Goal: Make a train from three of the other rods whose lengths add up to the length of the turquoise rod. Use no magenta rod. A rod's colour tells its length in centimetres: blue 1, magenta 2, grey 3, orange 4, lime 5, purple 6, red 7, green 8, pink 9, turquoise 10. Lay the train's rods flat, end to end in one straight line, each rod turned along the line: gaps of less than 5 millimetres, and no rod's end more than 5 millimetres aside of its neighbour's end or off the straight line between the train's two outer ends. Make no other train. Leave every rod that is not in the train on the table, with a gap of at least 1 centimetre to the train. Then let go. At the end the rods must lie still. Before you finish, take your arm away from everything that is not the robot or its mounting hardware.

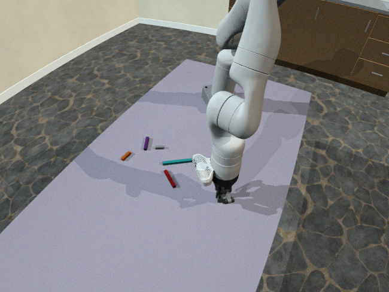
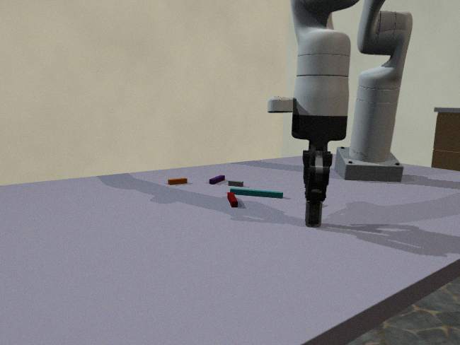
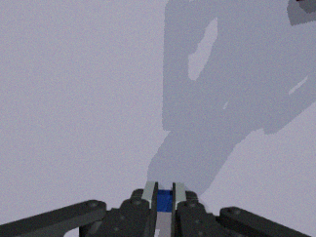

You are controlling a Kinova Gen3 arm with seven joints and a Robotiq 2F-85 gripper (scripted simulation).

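Right now the blue rod is 1 cm below my hand. Also, from my hand: turquoise rod 18 cm to the right, 6 cm behind, 1 cm below; red rod 17 cm to the right, 1 cm below, 1 cm ahead; magenta rod 10 cm behind, 7 cm to the right, 1 cm below.
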